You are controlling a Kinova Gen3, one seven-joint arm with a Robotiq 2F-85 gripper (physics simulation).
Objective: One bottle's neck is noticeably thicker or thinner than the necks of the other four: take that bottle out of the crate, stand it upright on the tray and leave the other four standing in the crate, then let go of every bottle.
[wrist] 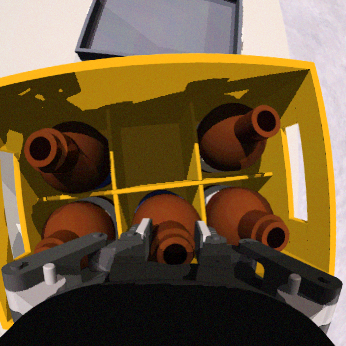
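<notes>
Five brown bottles stand in the yellow crate (150, 75): back left (82, 160), back right (225, 145), front left (75, 220), front middle (167, 212) and front right (237, 207). The back middle compartment is empty. My gripper (172, 231) is shut on the neck of the front middle bottle, with one finger pad on each side, and that bottle is still within its compartment. The front left bottle's neck is partly hidden by the gripper linkage. The necks slant differently in the view, so their thickness is hard to compare. The grey tray (165, 25) lies beyond the crate's far wall, with no bottle on its visible part.
Yellow dividers (160, 187) separate the compartments, and the crate's walls rise around the bottles. The side walls have handle openings. The tray has a raised dark rim and is cut off by the top of the view. A pale table surface (40, 35) surrounds it.
</notes>
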